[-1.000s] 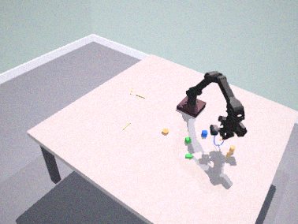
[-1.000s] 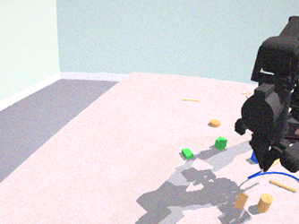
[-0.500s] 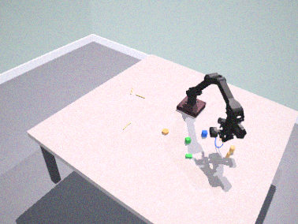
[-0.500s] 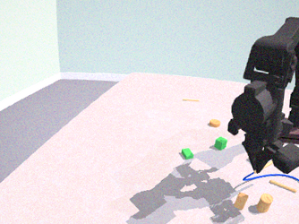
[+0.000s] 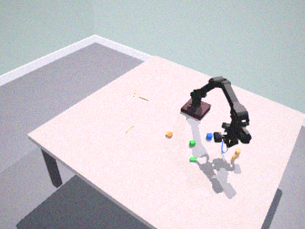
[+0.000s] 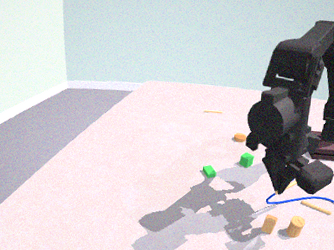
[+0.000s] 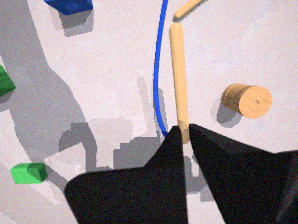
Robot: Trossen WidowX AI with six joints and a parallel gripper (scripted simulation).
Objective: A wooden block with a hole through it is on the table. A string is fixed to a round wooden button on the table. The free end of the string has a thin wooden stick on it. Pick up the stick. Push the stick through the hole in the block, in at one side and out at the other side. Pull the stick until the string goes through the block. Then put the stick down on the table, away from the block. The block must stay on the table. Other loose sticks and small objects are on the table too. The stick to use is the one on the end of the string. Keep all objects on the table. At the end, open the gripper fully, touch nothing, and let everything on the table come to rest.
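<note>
The blue block lies 40 mm behind my gripper tip, 140 mm to the right of it and 40 mm below it. Also, from my gripper tip: tan cylinder 50 mm behind, 50 mm to the left, 40 mm below; then tan block 10 mm ahead, 50 mm to the left, 40 mm below; then loose stick 120 mm behind, 30 mm to the right, 50 mm below.
</note>
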